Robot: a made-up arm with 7 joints.
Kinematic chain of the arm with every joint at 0, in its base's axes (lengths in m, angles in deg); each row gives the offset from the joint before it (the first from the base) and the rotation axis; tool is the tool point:
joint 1: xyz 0 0.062 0 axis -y
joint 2: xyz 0 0.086 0 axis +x
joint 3: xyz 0 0 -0.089 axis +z
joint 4: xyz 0 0 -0.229 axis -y
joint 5: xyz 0 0 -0.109 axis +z
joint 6: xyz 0 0 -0.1 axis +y
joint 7: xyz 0 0 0 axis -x
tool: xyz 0 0 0
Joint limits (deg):
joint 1: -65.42..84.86
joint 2: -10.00..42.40
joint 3: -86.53..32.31
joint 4: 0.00..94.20
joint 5: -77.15..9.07
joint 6: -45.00..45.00
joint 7: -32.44..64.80
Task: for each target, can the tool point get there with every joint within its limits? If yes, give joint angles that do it. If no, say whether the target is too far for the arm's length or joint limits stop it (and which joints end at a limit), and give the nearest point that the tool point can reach.
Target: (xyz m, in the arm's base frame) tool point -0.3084 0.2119 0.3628
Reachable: no: joint limits stop it (at a limit: joint 1, joint 2, joint 3, joint 4) | nearest point -0.3256 0.1985 -0.1628 | short by 0.526 m
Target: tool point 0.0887 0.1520 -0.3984
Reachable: yes | joints -16.93 8.20 -13.09 80.57 -67.41 -15.62 -21.73
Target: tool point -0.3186 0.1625 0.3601
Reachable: no: joint limits stop it (at a limit: joint 1, joint 3, joint 4) | nearest point -0.3270 0.1859 -0.1634 | short by 0.524 m
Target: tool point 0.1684 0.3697 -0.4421
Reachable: yes | joints 14.65 22.92 22.37 15.33 -23.19 11.27 37.90
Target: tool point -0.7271 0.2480 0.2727
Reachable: no: too far | nearest point -0.4715 0.2426 -0.2156 | short by 0.551 m
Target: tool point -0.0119 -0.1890 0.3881
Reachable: no: joint limits stop it (at a limit: joint 1, joint 2, joint 4) | nearest point 0.2871 -0.0403 0.1311 | short by 0.421 m
